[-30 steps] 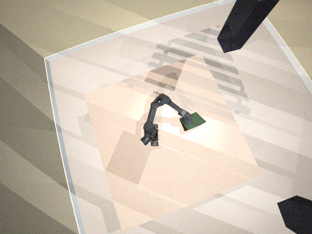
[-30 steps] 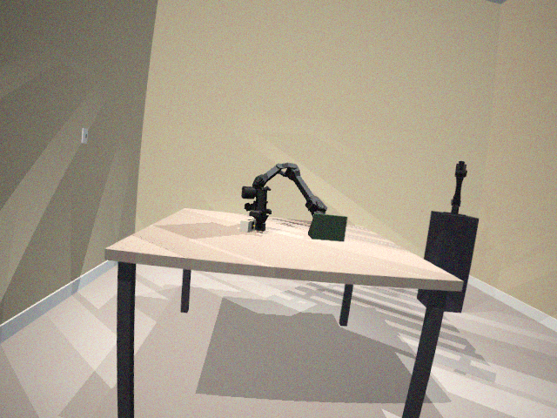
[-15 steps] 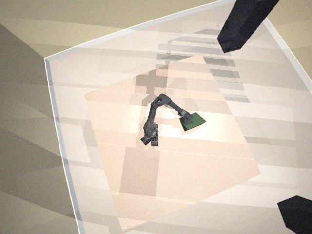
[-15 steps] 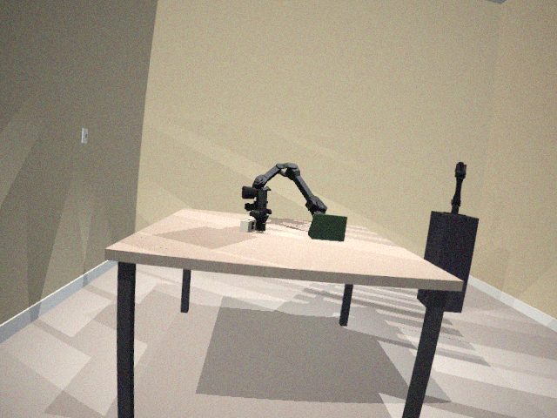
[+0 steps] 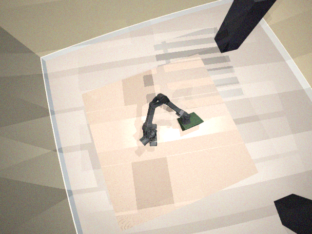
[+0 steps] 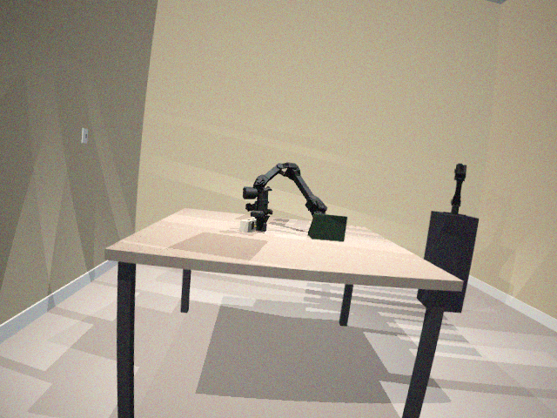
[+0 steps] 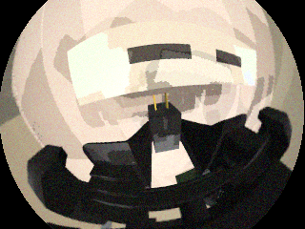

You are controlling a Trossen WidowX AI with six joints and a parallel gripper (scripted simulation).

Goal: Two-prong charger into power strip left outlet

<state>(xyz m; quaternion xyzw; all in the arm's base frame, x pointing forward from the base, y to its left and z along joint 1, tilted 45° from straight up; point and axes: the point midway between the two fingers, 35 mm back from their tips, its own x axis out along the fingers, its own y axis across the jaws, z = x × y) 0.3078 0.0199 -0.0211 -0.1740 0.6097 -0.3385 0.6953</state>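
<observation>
Right now my gripper tip is 2 cm short of the dark charger and 1 cm below it.
</observation>
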